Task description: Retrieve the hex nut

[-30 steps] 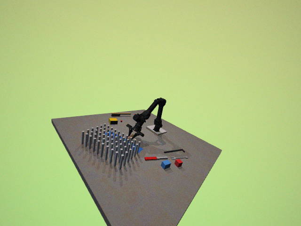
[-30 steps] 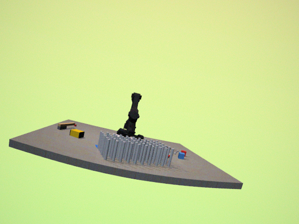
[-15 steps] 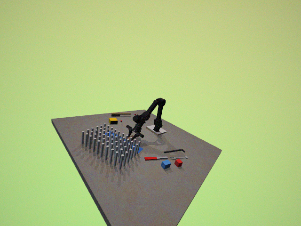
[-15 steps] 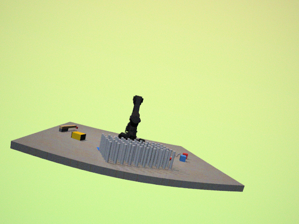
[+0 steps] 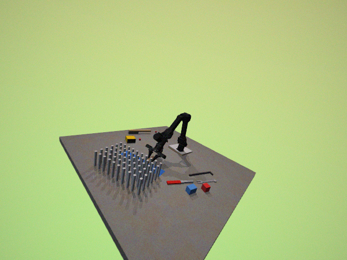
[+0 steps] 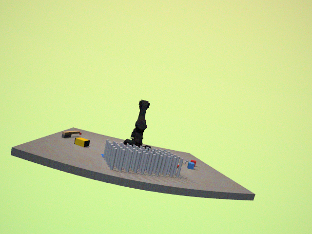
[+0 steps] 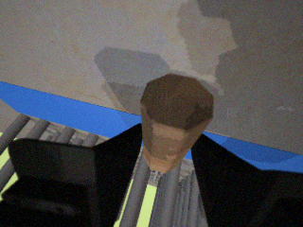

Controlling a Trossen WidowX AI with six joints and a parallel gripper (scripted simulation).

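Right now the blue taped strip is 60 mm ahead of my gripper tip, 20 mm to the right of it and 10 mm below it. The rest, counted from my gripper tip: red-handled tool: 300 mm to the left, 80 mm behind, 10 mm below; brown-handled tool: 90 mm ahead, 40 mm to the left; hex nut: 190 mm ahead, 80 mm to the left, 10 mm below.
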